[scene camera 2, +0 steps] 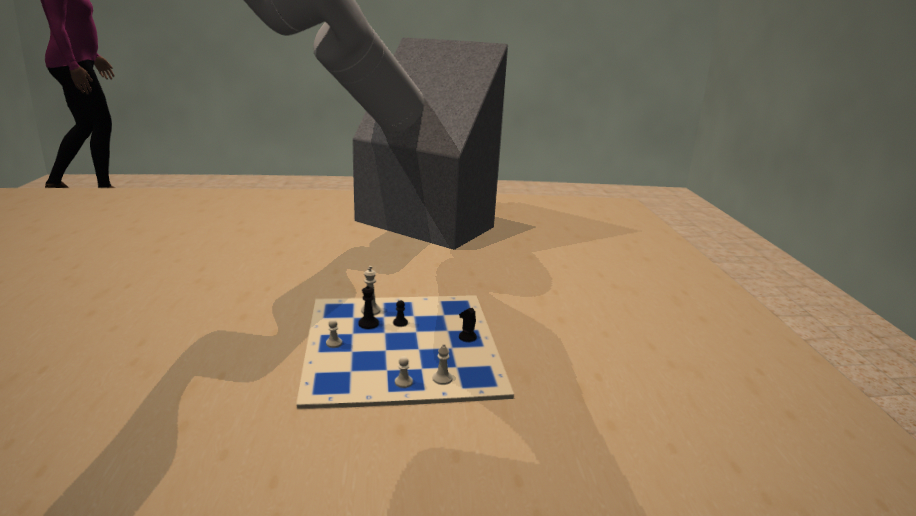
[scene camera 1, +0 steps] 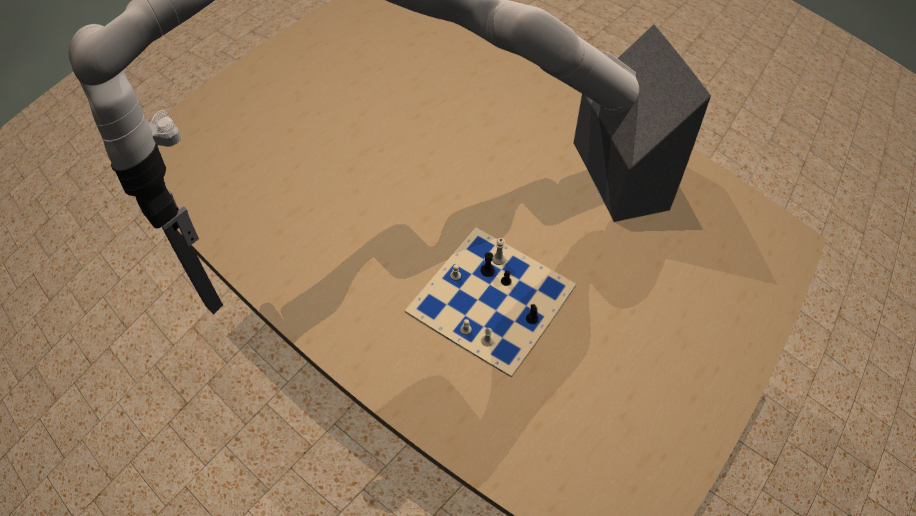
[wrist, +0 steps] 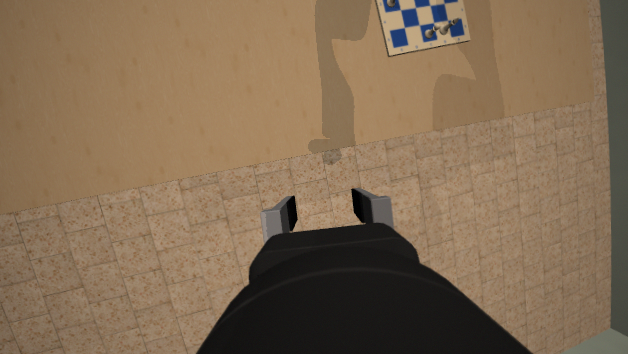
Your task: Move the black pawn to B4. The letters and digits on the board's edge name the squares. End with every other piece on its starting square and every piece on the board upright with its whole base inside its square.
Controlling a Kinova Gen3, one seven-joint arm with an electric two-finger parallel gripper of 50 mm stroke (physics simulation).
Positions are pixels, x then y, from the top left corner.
Labels:
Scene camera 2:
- chessboard: 361,372
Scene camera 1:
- gripper: 185,234
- chessboard: 443,304
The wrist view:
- gripper: 324,204

